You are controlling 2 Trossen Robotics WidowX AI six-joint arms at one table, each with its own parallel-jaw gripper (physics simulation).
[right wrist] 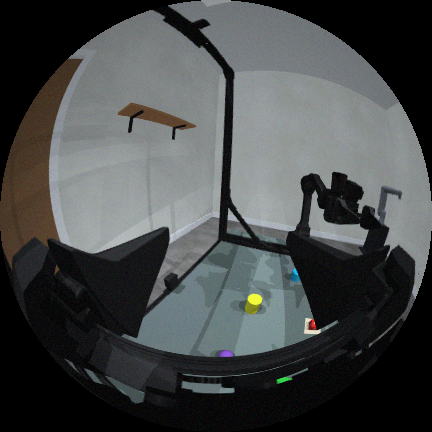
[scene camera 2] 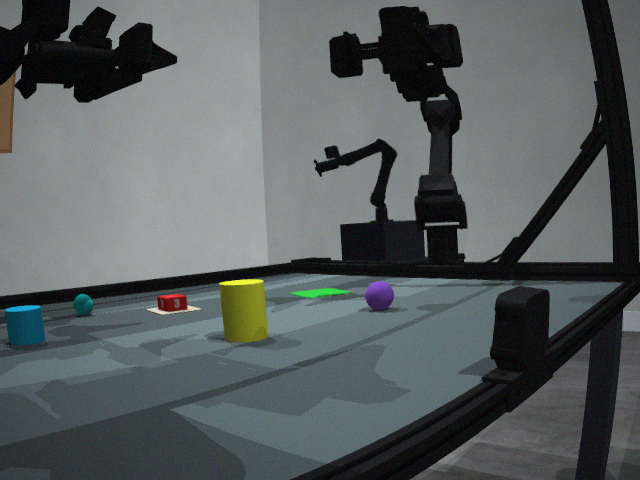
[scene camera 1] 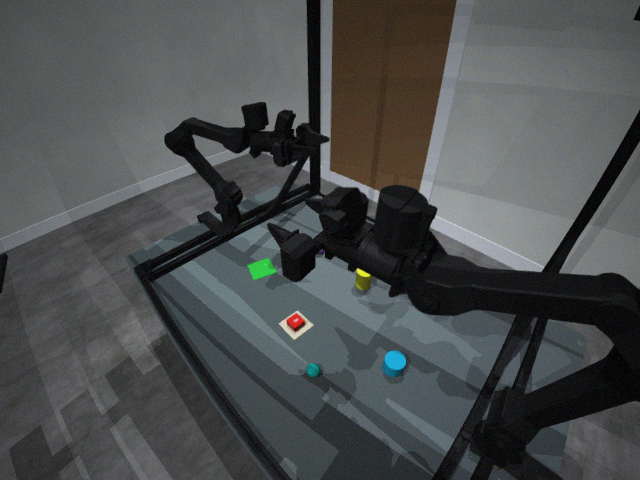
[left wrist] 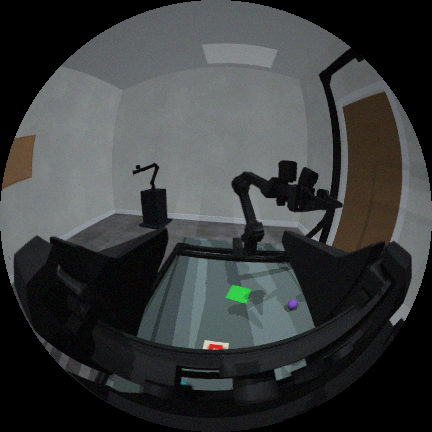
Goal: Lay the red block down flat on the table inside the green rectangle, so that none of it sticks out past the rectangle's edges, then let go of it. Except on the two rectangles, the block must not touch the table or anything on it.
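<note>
The red block lies flat on the cream rectangle. The green rectangle lies bare on the table, apart from the block. My left gripper is open and empty, raised well above the table and the block. My right gripper is open and empty, high over the table's far side in scene camera 1. Its finger partly hides the block in the right wrist view.
A yellow cylinder, a blue cylinder, a teal ball and a purple ball stand around the rectangles. A black frame borders the table.
</note>
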